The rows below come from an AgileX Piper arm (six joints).
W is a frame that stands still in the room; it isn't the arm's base.
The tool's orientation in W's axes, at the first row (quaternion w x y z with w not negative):
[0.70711 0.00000 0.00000 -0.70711]
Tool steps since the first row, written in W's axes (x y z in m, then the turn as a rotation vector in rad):
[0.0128 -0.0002 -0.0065 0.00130 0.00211 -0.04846]
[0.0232 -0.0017 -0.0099 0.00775 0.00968 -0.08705]
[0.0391 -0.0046 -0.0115 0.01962 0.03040 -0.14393]
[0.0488 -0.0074 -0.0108 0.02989 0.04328 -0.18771]
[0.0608 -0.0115 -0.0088 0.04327 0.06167 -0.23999]
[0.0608 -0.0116 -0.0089 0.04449 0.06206 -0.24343]
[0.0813 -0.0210 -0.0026 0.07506 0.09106 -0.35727]
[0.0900 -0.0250 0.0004 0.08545 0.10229 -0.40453]
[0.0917 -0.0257 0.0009 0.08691 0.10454 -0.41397]
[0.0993 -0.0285 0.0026 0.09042 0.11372 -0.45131]
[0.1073 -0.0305 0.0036 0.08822 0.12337 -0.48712]
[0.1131 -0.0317 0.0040 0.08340 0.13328 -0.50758]
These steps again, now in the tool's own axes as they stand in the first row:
[0.0002 0.0128 -0.0065 -0.00211 0.00130 -0.04846]
[0.0017 0.0232 -0.0099 -0.00968 0.00775 -0.08705]
[0.0046 0.0391 -0.0115 -0.03040 0.01962 -0.14393]
[0.0074 0.0488 -0.0108 -0.04328 0.02989 -0.18771]
[0.0115 0.0608 -0.0088 -0.06167 0.04327 -0.23999]
[0.0116 0.0608 -0.0089 -0.06206 0.04449 -0.24343]
[0.0210 0.0813 -0.0026 -0.09106 0.07506 -0.35727]
[0.0250 0.0900 0.0004 -0.10229 0.08545 -0.40453]
[0.0257 0.0917 0.0009 -0.10454 0.08691 -0.41397]
[0.0285 0.0993 0.0026 -0.11372 0.09042 -0.45131]
[0.0305 0.1073 0.0036 -0.12337 0.08822 -0.48712]
[0.0317 0.1131 0.0040 -0.13328 0.08340 -0.50758]

